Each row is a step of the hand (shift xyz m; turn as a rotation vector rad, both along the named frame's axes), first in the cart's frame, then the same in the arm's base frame.
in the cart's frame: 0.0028 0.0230 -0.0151 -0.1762 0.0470 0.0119
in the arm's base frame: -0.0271 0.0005 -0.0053 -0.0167 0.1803 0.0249
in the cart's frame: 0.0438 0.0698 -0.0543 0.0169 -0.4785 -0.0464
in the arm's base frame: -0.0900 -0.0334 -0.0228 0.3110 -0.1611 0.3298
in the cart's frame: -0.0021 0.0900 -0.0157 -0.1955 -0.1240 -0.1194
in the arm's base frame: -0.0755 0.0238 -0.0457 0.0162 0.1206 0.2303
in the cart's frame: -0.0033 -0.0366 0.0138 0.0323 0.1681 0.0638
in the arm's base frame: 0.0360 -0.0041 0.0150 -0.0783 0.0316 -0.1620
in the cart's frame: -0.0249 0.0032 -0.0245 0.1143 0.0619 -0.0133
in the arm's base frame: -0.0180 0.0186 0.0236 -0.0595 -0.0922 -0.0710
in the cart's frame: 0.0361 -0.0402 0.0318 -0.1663 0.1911 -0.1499
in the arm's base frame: 0.0491 -0.0379 -0.0091 -0.2329 0.1753 0.0406
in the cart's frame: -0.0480 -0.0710 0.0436 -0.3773 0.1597 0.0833
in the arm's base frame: 0.0837 0.0346 0.0324 -0.0381 0.4157 -0.0238
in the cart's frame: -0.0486 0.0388 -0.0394 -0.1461 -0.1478 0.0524
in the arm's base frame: -0.0528 0.0474 0.0197 0.1499 0.1064 0.1102
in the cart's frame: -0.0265 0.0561 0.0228 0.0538 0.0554 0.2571
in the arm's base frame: -0.0232 0.0457 -0.0418 0.1357 0.0232 -0.2305
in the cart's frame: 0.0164 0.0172 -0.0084 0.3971 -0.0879 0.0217
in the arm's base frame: -0.0190 -0.0123 -0.0110 0.0583 -0.3903 -0.1007
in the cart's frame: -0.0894 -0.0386 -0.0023 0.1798 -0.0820 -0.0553
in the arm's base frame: 0.0307 0.0720 0.0580 0.0116 -0.2033 0.0258
